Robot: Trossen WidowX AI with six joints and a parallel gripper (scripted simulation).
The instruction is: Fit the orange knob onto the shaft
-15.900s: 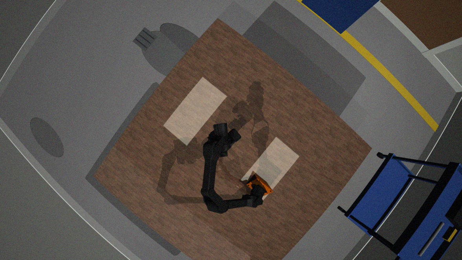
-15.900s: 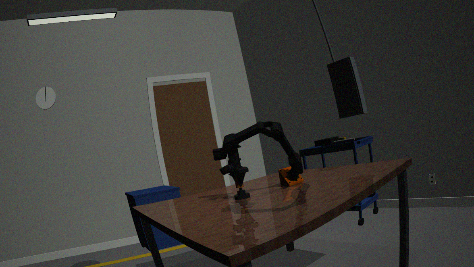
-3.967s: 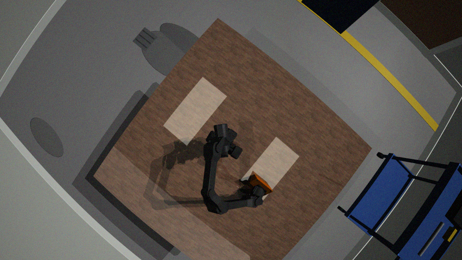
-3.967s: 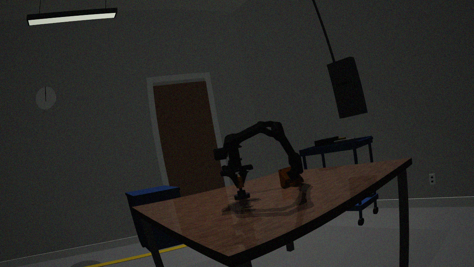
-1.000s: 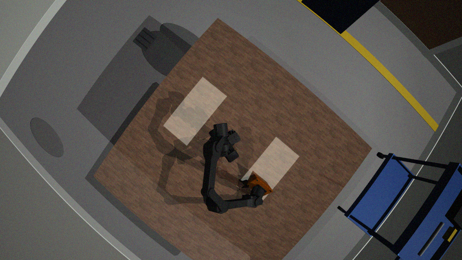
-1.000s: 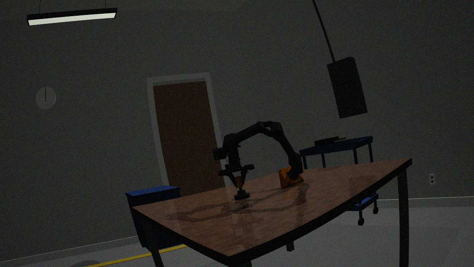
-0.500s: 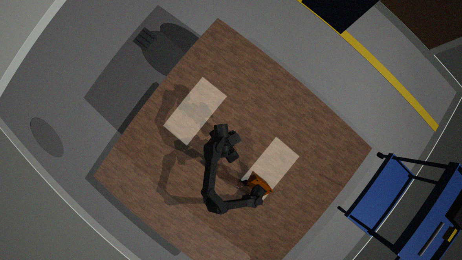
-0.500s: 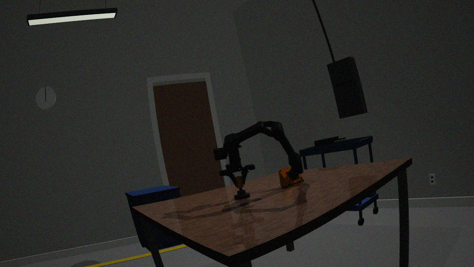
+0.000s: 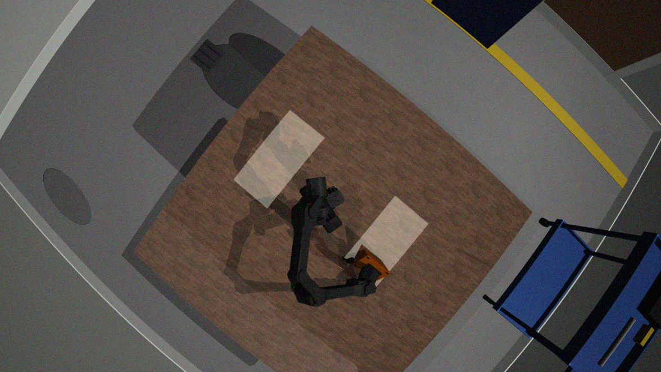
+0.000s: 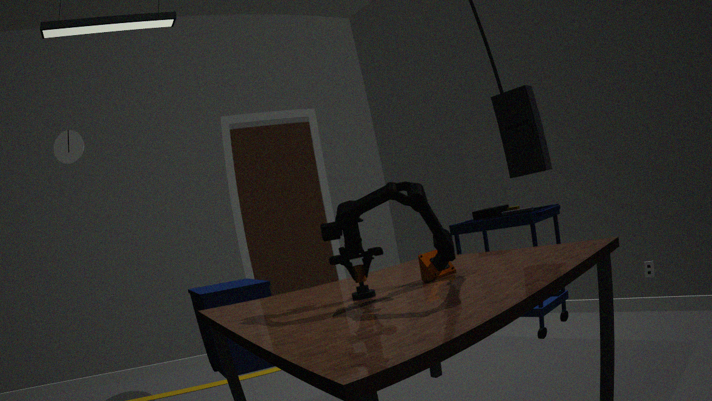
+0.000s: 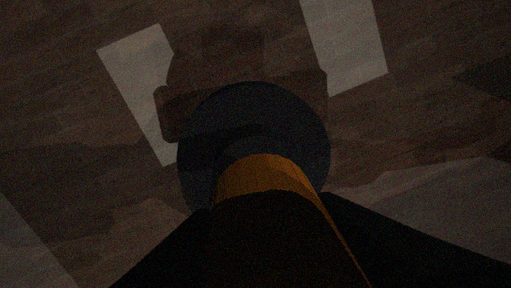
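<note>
My gripper tip is 2 cm below the orange knob. Round my gripper tip: round dark pedestal: 4 cm below.
</note>
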